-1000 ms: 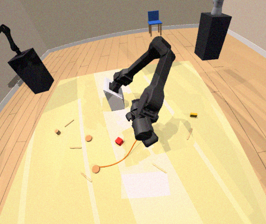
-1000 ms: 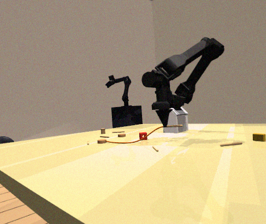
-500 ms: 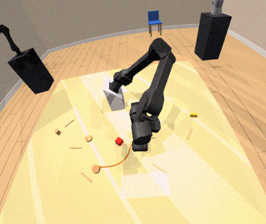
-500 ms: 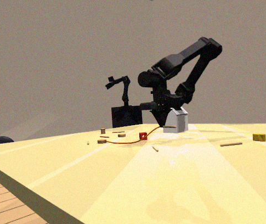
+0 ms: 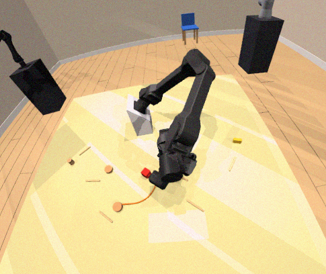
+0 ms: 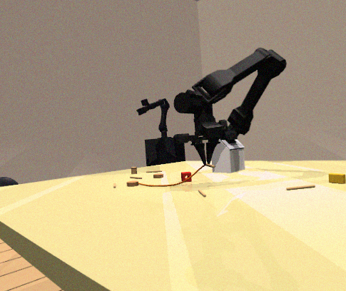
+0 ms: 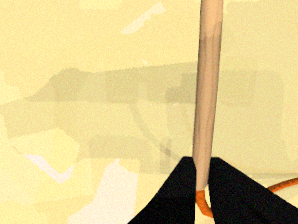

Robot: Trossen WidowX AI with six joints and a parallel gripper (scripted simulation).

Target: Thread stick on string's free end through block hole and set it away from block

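Right now my gripper tip is 10 mm short of the thin wooden stick and 10 mm to the right of it. From my gripper tip the other things lie so: red block: 40 mm behind, 110 mm to the right, 40 mm below; then yellow block: 130 mm behind, 330 mm to the left, 50 mm below; then round wooden button: 90 mm ahead, 240 mm to the right, 50 mm below.
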